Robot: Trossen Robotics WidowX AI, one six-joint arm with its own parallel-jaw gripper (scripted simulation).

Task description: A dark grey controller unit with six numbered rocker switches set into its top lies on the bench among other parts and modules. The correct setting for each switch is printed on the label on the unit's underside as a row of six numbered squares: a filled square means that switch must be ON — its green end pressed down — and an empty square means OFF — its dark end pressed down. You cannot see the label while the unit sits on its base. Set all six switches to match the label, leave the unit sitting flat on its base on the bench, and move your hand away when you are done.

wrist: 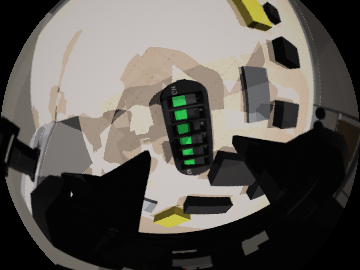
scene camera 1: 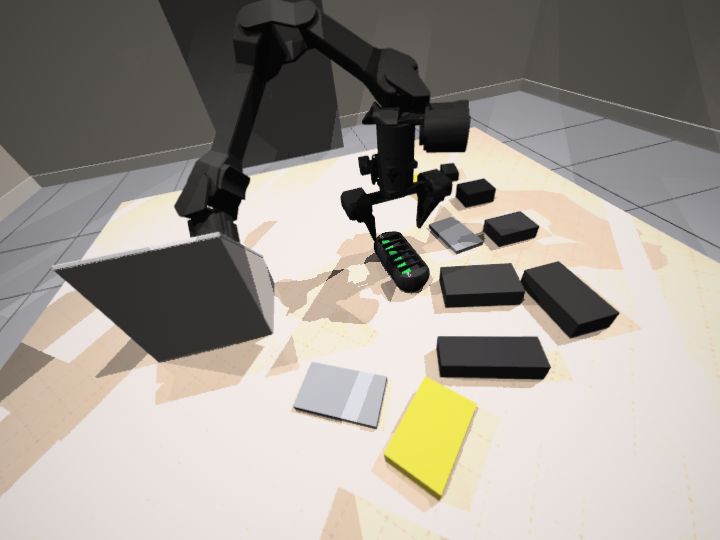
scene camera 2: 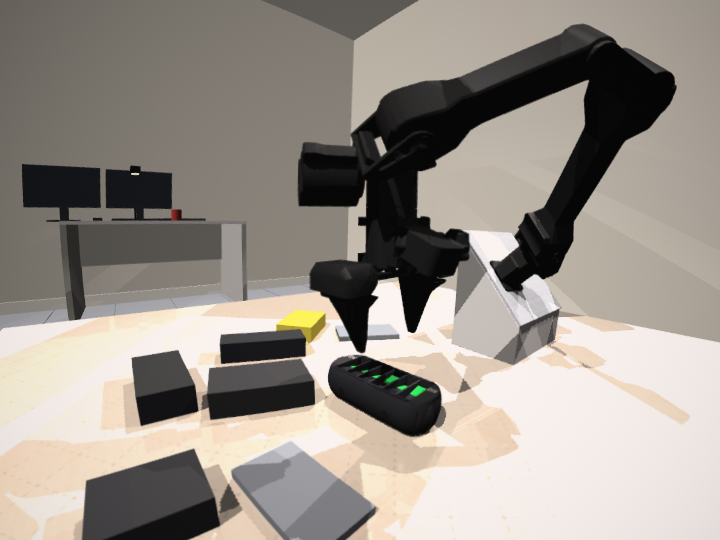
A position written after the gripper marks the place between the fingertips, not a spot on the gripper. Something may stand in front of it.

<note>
The gripper (scene camera 2: pixel 388 341) is open, holding nothing. Further things: a grey plate (scene camera 1: pixel 343 394) and a grey plate (scene camera 1: pixel 454 234).
The gripper shows as well in the wrist view (wrist: pixel 192 147) and in scene camera 1 (scene camera 1: pixel 396 233).
</note>
